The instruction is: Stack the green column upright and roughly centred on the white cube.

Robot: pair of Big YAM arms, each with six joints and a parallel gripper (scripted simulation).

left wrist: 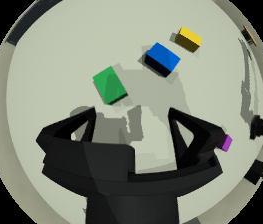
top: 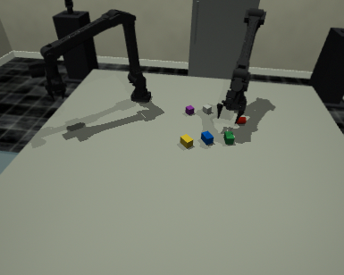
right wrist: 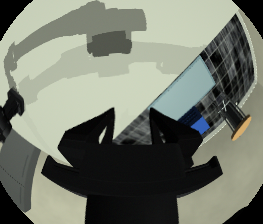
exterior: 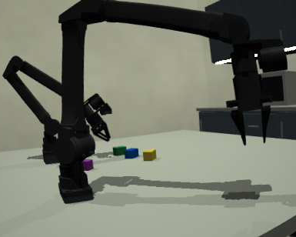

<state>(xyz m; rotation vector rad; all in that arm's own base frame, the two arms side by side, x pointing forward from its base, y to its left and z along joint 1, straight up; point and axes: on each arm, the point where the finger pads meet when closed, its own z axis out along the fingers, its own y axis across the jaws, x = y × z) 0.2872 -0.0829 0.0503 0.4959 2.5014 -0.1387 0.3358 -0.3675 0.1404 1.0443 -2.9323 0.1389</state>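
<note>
The green column lies 7 cm below my left hand, 6 cm ahead of it and 2 cm to the left of it. From my left hand the other things lie so: red block: 11 cm behind, 10 cm to the left, 7 cm below; white cube: 20 cm behind, 10 cm to the right, 7 cm below; blue block: 10 cm to the right, 8 cm ahead, 7 cm below.
</note>
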